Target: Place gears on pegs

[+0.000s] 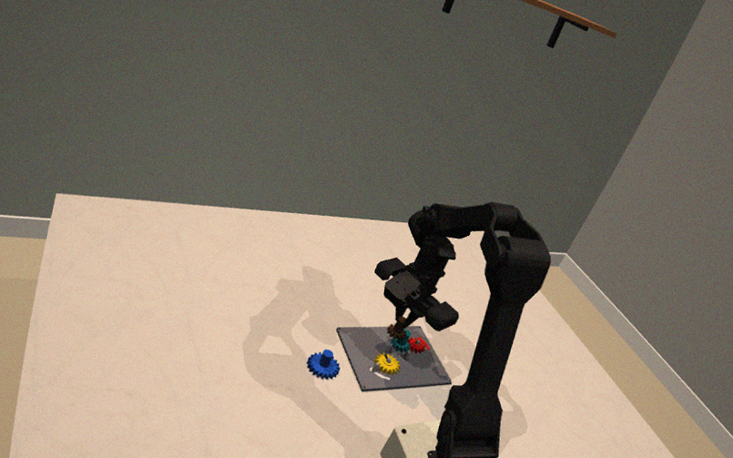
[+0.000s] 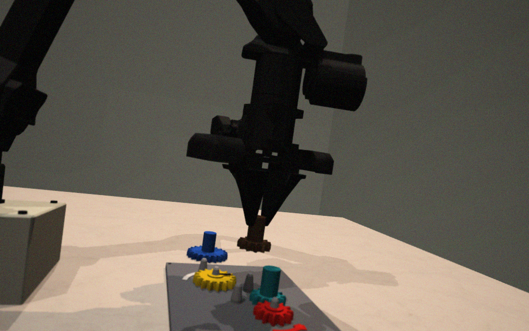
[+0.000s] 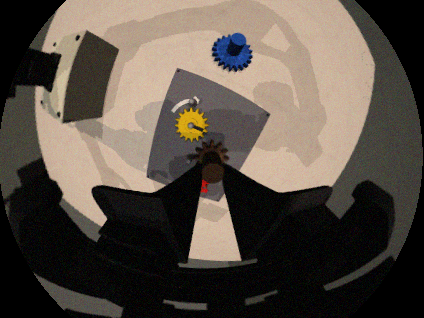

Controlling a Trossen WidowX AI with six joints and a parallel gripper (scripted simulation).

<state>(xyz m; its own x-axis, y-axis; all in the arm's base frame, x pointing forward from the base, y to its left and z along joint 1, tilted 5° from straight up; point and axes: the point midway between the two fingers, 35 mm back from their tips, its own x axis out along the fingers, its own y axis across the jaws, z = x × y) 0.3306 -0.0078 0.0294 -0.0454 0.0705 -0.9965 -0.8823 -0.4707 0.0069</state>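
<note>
My gripper tip is 2 cm short of the teal gear, 3 cm to the left of it and 6 cm above it. Round my gripper tip: yellow gear: 4 cm behind, 1 cm to the left, 7 cm below; brown gear: 1 cm below; red gear: 2 cm ahead, 7 cm to the right, 7 cm below.
</note>
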